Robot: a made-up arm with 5 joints.
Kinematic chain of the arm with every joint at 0, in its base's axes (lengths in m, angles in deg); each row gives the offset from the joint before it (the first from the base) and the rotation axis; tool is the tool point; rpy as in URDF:
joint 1: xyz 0 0 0.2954 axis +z
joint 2: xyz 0 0 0 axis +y
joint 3: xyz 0.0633 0 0.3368 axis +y
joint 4: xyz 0.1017 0 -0.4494 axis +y
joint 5: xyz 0.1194 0 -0.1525 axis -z
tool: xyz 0 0 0 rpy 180 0 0
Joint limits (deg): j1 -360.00..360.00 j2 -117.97..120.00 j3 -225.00..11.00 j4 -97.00..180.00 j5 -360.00..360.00
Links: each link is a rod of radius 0.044 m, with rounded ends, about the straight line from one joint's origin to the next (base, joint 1, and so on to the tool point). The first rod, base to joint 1, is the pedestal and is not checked.
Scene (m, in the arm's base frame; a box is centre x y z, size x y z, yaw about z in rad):
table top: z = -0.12
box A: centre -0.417 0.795 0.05 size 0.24 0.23 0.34 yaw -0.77
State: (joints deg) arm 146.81 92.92 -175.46 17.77 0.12
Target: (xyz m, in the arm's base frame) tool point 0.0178 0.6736 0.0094
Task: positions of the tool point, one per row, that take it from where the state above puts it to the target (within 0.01 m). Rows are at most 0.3 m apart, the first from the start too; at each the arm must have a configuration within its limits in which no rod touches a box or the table.
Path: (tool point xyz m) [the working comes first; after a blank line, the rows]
Joints at the target: 88.49 53.10 -98.17 90.10 0.12
Straight joint move there: touches box A.

1: -0.7808 0.5308 0.5473
2: -0.6903 0.4873 0.7742
3: -0.5578 0.4088 0.9655
4: -0.3949 0.3004 1.1085
5: -0.2151 0.1697 1.1945
6: -0.3321 0.3313 1.1483
7: -0.4032 0.5083 1.0430
8: -0.4167 0.6731 0.8867
9: -0.3741 0.7983 0.6956
10: -0.2880 0.8632 0.4911
11: -0.1794 0.8588 0.2960
12: -0.0711 0.7900 0.1306
13: 0.0178 0.6736 0.0094

